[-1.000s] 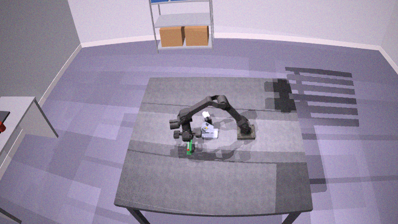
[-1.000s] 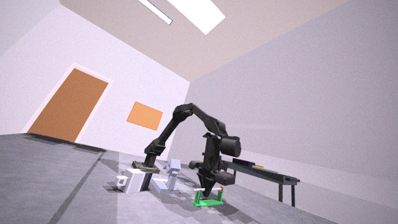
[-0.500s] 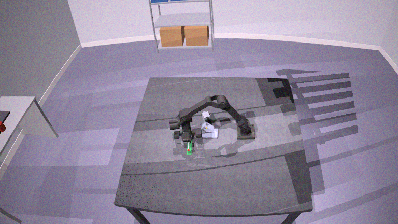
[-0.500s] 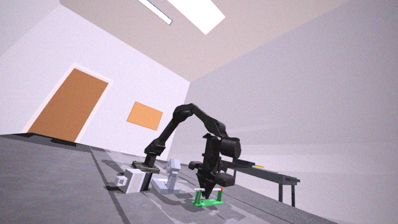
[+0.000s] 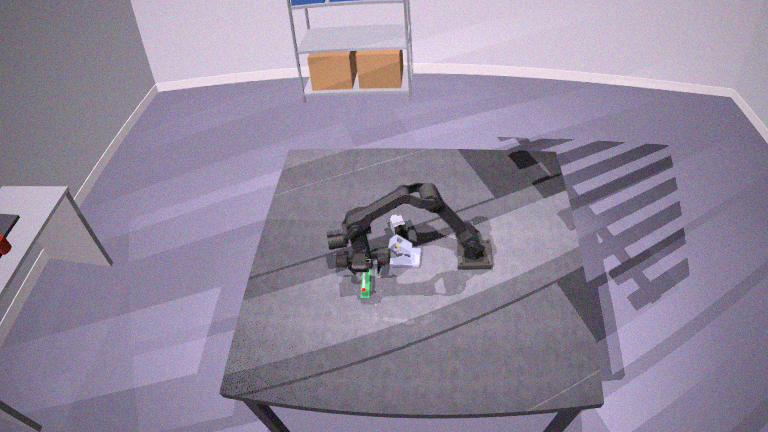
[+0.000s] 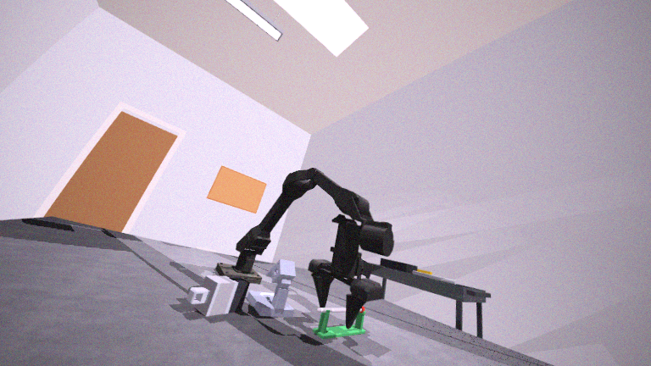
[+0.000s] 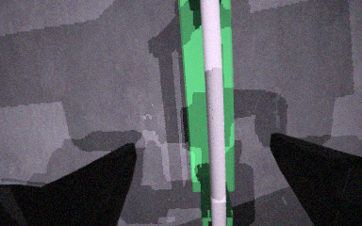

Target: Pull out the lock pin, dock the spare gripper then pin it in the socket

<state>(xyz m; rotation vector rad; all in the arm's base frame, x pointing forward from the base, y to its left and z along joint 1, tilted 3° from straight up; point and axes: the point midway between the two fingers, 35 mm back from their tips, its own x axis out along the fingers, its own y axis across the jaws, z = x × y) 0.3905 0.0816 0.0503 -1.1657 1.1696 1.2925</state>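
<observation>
Now: the green cradle 1 cm ahead of my gripper tip and 2 cm to the left of it. Also, from my gripper tip: spare gripper (10 cm behind, 23 cm to the right); mount (12 cm behind, 9 cm to the right, 3 cm above).
</observation>
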